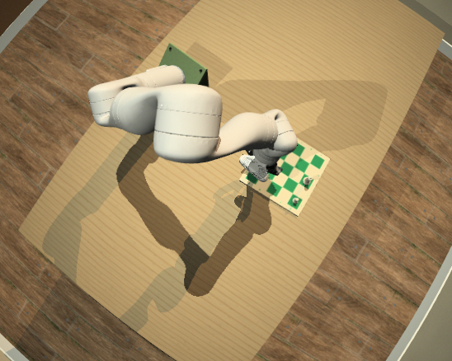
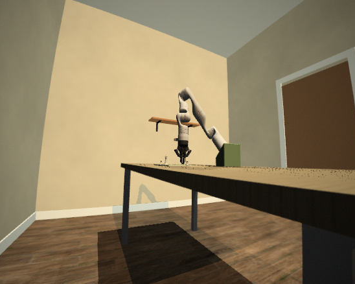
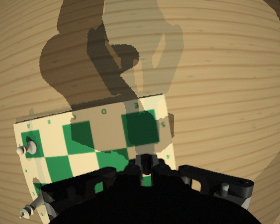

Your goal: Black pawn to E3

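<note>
Now: the green-and-cream chessboard 70 mm ahead of my hand, 40 mm to the left of it and 30 mm below it. The rest, counted from my hand: black pawn 10 mm below.
</note>
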